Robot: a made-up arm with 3 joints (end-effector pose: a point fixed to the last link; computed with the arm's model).
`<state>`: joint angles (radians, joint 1 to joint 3).
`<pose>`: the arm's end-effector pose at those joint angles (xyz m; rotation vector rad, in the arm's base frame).
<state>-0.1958 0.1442 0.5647</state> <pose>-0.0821 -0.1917 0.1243 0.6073 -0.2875 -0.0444</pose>
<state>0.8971 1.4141 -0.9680</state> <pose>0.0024 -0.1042 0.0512 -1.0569 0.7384 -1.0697</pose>
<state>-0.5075 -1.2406 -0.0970</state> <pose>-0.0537 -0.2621 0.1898 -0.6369 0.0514 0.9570</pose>
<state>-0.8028 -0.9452 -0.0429</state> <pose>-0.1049 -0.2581 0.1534 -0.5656 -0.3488 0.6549</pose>
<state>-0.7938 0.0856 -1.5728</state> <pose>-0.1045 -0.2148 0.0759 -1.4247 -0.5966 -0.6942</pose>
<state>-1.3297 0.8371 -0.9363</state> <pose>-0.0739 -0.1411 0.0450 -0.0290 -1.1983 -1.1512</pose>
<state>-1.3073 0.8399 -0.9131</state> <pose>-0.0741 -0.1406 0.0462 -0.0215 -1.1913 -1.1360</pose>
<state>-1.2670 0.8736 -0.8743</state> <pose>-0.0732 -0.1376 0.0496 0.0168 -1.1738 -1.1282</pose>
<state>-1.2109 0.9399 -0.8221</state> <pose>-0.0709 -0.1321 0.0554 0.0855 -1.1473 -1.1338</pose>
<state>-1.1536 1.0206 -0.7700</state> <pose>-0.0675 -0.1259 0.0620 0.1641 -1.1202 -1.1530</pose>
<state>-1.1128 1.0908 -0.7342</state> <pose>-0.0641 -0.1209 0.0676 0.2284 -1.1006 -1.1787</pose>
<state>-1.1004 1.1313 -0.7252</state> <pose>-0.0622 -0.1182 0.0705 0.2626 -1.0924 -1.2006</pose>
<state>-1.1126 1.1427 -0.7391</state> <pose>-0.0618 -0.1176 0.0707 0.2695 -1.0933 -1.2150</pose>
